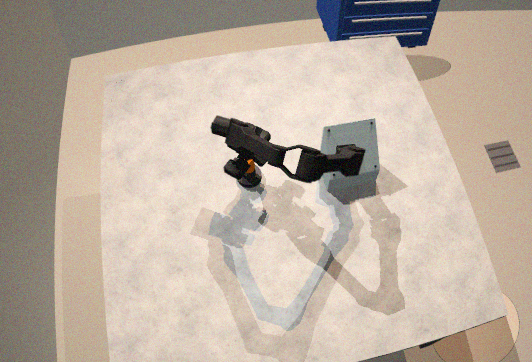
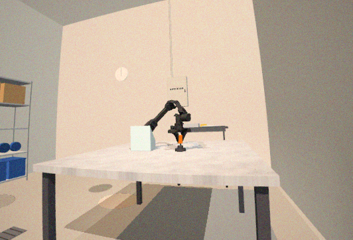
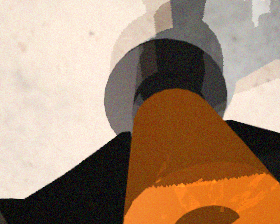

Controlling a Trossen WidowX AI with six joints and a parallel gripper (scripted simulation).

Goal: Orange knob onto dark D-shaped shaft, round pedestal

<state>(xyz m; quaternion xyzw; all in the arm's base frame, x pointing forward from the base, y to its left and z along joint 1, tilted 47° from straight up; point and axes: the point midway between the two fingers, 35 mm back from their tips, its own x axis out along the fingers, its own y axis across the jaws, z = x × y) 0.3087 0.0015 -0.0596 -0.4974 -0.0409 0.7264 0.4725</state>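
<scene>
Now: the orange knob 2 cm above my gripper tip. Also, from my gripper tip: round pedestal 4 cm below.
</scene>
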